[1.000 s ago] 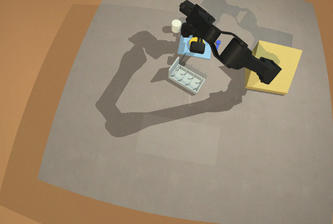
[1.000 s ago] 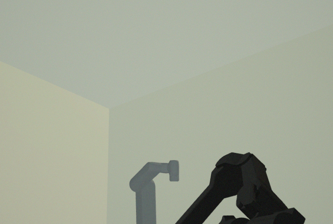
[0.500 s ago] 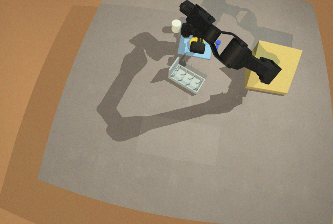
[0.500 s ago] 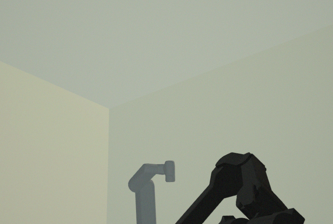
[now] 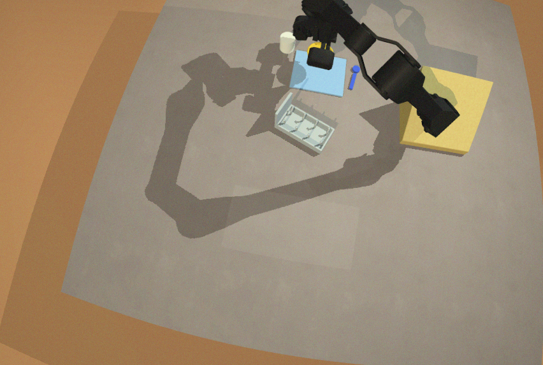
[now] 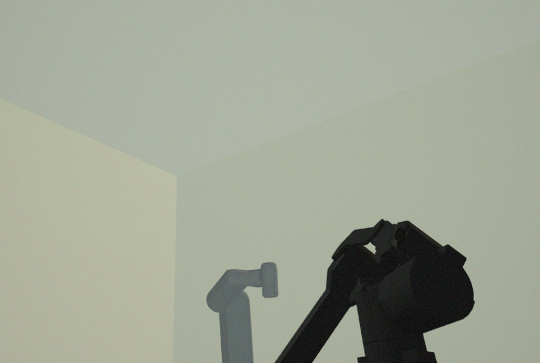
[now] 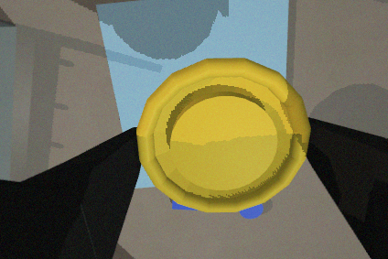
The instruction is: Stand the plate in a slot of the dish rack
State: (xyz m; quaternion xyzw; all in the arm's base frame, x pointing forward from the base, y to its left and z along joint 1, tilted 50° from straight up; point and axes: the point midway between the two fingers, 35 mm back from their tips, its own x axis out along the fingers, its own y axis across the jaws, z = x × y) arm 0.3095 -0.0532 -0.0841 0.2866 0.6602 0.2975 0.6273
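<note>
Right now the pale grey dish rack is 190 mm to the left of my gripper tip and 50 mm below it. Round my gripper tip: cream cup: 100 mm ahead, 60 mm to the right, 50 mm below; then blue spoon: 110 mm behind, 70 mm below, 10 mm to the right; then yellow plate: 10 mm above.
</note>
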